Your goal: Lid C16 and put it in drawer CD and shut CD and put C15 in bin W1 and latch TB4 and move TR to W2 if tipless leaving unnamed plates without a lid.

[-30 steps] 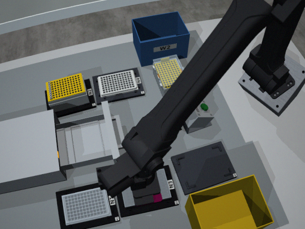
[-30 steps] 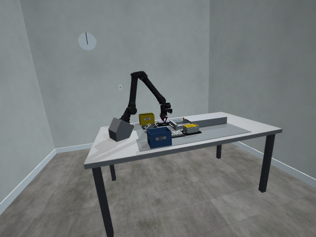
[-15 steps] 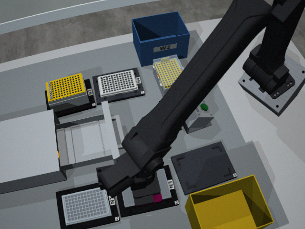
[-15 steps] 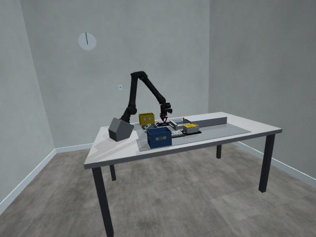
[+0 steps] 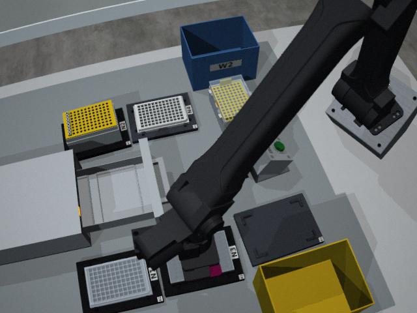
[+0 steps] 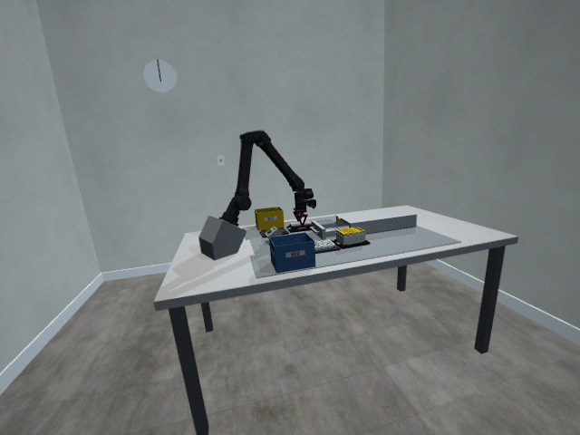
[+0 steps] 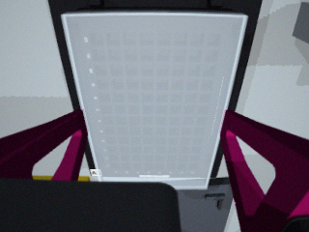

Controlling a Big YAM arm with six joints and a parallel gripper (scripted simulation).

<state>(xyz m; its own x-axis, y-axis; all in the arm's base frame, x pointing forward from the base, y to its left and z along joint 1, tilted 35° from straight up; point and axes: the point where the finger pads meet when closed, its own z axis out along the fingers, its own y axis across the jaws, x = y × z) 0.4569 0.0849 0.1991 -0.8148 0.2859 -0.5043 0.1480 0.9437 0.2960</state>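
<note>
Right now the plate lid is right at my hand. From my hand the other things lie so: nest n1 (17 cm ahead, 3 cm below, 2 cm to the right); nest N3 (3 cm below); black plate (2 cm below).
</note>
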